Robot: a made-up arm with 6 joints.
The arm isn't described. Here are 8 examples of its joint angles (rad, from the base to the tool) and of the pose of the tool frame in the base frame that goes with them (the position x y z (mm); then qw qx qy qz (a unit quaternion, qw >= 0)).
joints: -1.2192 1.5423 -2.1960 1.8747 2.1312 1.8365
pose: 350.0 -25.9 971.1 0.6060 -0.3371 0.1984 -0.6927
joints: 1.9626 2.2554 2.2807 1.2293 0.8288 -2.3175
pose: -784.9 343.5 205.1 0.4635 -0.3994 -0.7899 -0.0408
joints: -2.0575 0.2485 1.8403 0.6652 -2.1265 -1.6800
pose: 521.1 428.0 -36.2 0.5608 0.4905 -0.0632 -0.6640
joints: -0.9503 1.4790 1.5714 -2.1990 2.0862 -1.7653
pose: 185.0 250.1 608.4 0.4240 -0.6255 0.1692 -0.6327
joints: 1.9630 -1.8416 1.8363 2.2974 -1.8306 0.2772
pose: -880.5 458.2 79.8 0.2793 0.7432 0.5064 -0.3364
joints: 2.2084 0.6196 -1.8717 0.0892 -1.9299 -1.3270
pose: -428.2 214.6 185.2 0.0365 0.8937 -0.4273 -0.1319
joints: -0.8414 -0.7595 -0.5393 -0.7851 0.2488 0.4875
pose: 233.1 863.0 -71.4 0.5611 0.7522 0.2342 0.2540
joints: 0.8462 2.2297 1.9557 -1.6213 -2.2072 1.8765
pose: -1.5 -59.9 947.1 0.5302 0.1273 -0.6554 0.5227
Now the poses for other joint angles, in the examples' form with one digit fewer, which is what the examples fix.
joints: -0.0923 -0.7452 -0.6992 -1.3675 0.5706 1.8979
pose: -246 928 693 0.258 -0.743 -0.366 -0.498
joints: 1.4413 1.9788 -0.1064 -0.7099 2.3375 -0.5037
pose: -506 -340 516 0.427 -0.417 -0.773 -0.215
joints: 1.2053 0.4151 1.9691 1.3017 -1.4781 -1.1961
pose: -653 359 472 0.372 -0.834 0.189 -0.362
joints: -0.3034 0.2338 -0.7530 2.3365 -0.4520 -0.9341
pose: 287 465 594 0.167 0.915 0.038 0.366
